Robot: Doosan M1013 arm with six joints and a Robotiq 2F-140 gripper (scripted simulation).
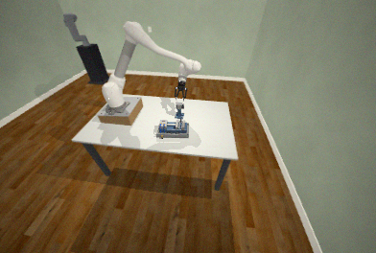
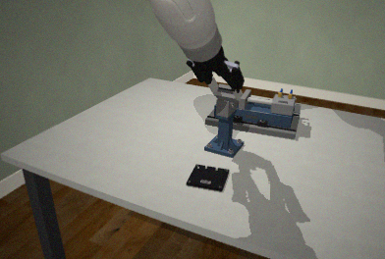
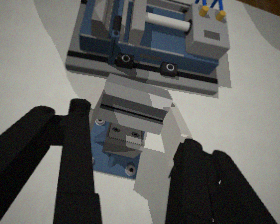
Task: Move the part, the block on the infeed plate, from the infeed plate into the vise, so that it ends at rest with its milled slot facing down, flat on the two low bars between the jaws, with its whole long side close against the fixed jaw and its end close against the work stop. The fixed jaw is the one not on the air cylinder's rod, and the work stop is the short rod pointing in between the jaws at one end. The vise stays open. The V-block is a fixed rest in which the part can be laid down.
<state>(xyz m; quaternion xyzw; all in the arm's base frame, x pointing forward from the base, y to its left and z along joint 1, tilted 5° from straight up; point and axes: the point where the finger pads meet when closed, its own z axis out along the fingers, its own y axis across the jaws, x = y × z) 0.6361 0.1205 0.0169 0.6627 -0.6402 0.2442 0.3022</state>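
My gripper is now 10 mm to the left of the blue v-block stand and 130 mm above it. The rest, counted from my hand: part: 20 mm to the right, 20 mm below; work stop: 50 mm ahead, 180 mm to the right, 100 mm below; blue foot: 10 mm to the right, 180 mm below.
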